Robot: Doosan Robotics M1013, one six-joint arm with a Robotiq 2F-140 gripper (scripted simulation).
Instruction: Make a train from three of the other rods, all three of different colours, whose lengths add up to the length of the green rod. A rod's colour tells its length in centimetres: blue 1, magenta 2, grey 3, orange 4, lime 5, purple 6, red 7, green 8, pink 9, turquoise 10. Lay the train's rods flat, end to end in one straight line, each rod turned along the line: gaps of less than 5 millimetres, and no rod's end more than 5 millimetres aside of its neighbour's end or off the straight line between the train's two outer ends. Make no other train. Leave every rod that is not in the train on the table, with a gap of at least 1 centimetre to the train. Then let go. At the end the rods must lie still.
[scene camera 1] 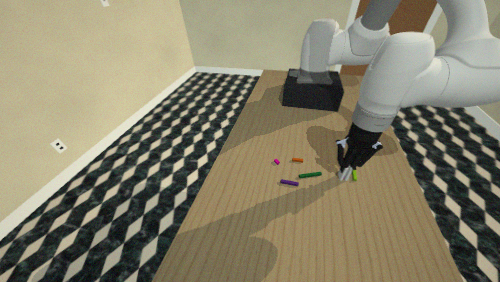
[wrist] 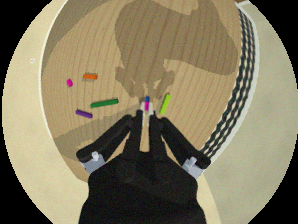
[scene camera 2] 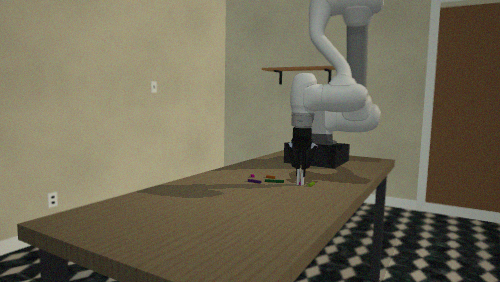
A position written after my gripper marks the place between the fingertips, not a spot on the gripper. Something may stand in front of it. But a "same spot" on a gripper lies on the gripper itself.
Labels:
my gripper: scene camera 1; wrist; scene camera 2 300,184
same spot on my gripper: (scene camera 1: pixel 354 155) = (wrist: pixel 149 136)

